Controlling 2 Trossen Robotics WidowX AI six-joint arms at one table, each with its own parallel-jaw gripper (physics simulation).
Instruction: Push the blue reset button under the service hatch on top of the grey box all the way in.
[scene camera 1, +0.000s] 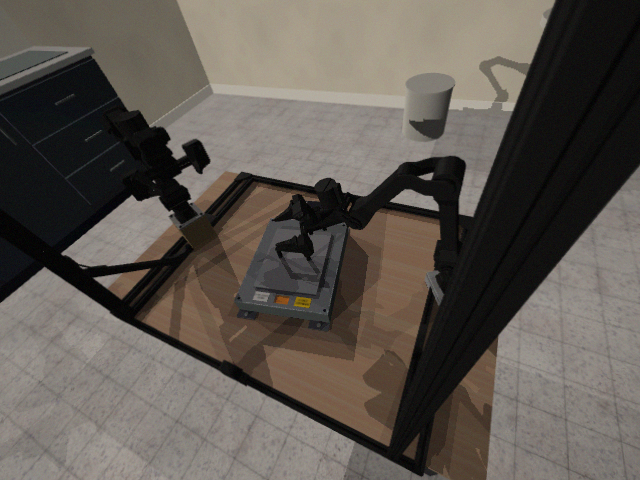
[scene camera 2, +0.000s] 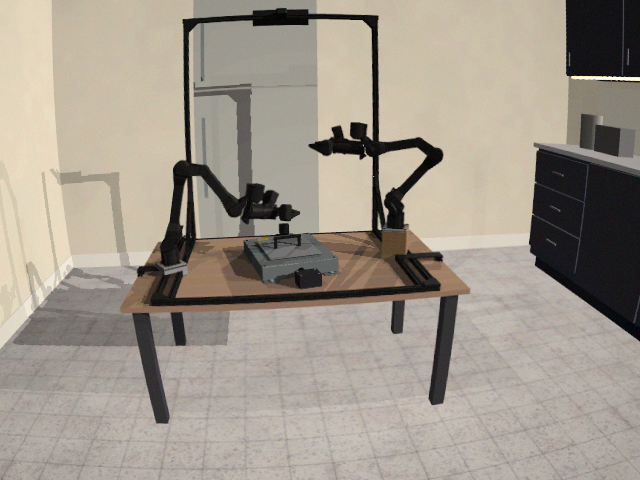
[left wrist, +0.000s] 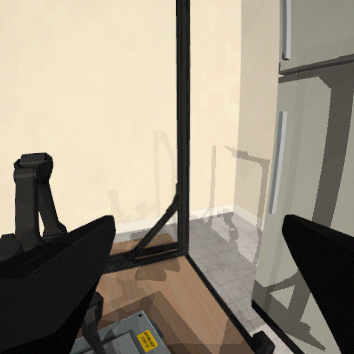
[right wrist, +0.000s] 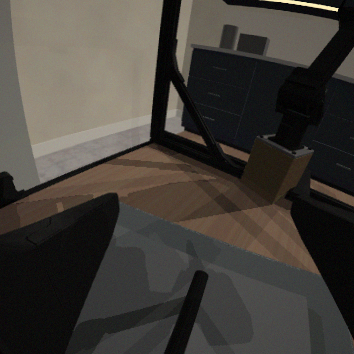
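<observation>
The grey box (scene camera 1: 279, 308) (scene camera 2: 299, 269) stands mid-table. Its service hatch (scene camera 1: 268, 273) (scene camera 2: 305, 251) (right wrist: 280, 310) lies flat on top, with a raised black handle (scene camera 2: 286, 237) (right wrist: 191, 312). The blue reset button does not show in any view. My right gripper (scene camera 1: 276, 233) (scene camera 2: 297, 212) (right wrist: 206, 203) is open and empty, above the hatch near the handle; the handle shows low between its fingers in the right wrist view, apart from them. My left gripper (scene camera 2: 310, 145) (left wrist: 199, 223) is open and empty, high above the table in scene camera 2.
White, orange (scene camera 1: 282, 299) and yellow (scene camera 1: 302, 302) (left wrist: 147, 340) labels sit along one end of the box top. A small black block (scene camera 2: 308, 278) is beside the box. Black frame bars (scene camera 2: 299, 296) edge the wooden table. The left arm stands on a tan block (scene camera 2: 394, 243) (right wrist: 274, 172).
</observation>
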